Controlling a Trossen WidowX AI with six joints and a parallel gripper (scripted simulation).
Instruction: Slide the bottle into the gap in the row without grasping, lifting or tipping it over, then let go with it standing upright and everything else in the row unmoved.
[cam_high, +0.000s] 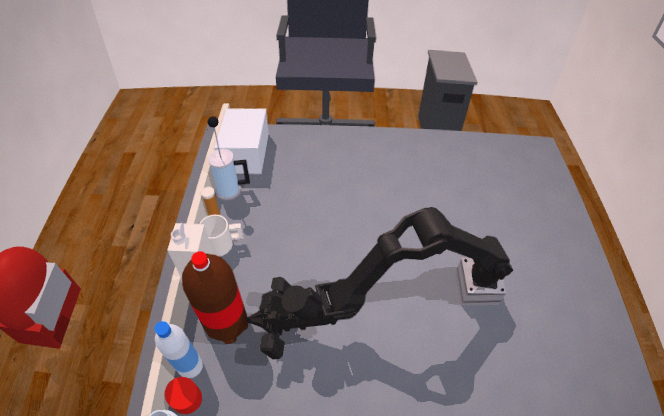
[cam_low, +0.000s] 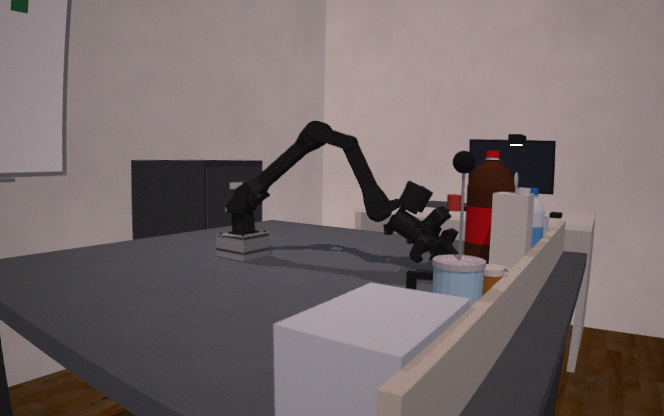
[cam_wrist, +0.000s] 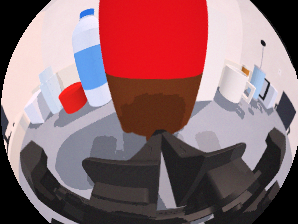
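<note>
Now: the brown cola bottle 10 cm above my hand, 8 cm ahead of it and 1 cm to the left of it. From my hand the other things lie so: red cup 21 cm to the left, 13 cm ahead, 3 cm below; low beige rail 22 cm ahead, 9 cm to the right; water bottle 14 cm ahead, 13 cm to the left, 5 cm above.
</note>
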